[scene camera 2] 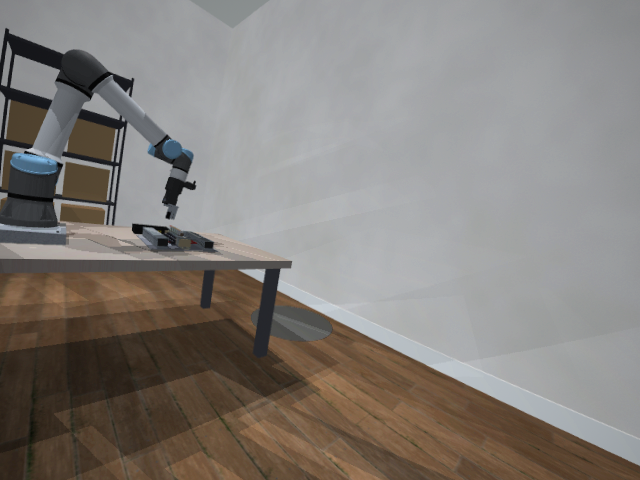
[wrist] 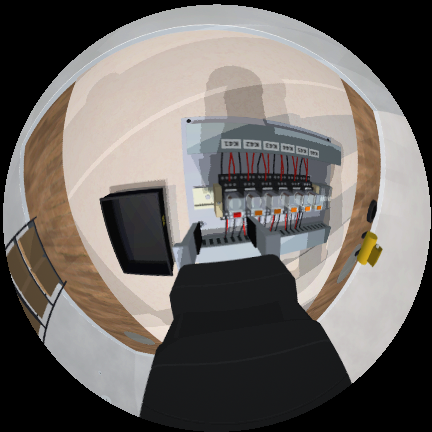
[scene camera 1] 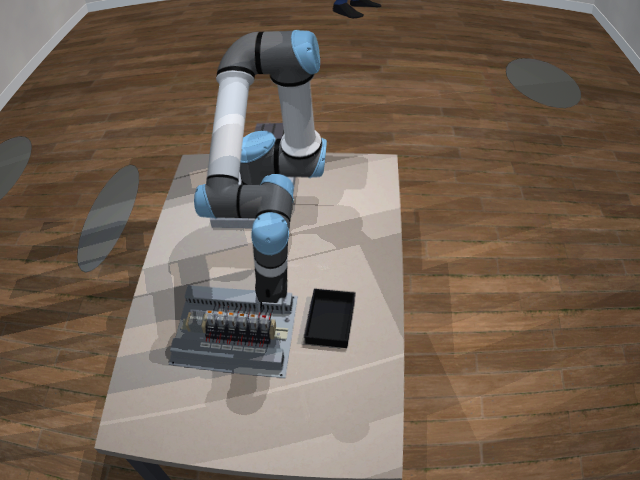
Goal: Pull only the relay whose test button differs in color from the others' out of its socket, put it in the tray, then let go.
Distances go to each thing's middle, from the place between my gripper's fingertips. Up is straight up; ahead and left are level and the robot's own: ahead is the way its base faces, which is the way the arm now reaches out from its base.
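Labels:
Grey panel point(wrist: 200, 169): my gripper 110 mm left of it, 10 mm short of it, 100 mm above it.

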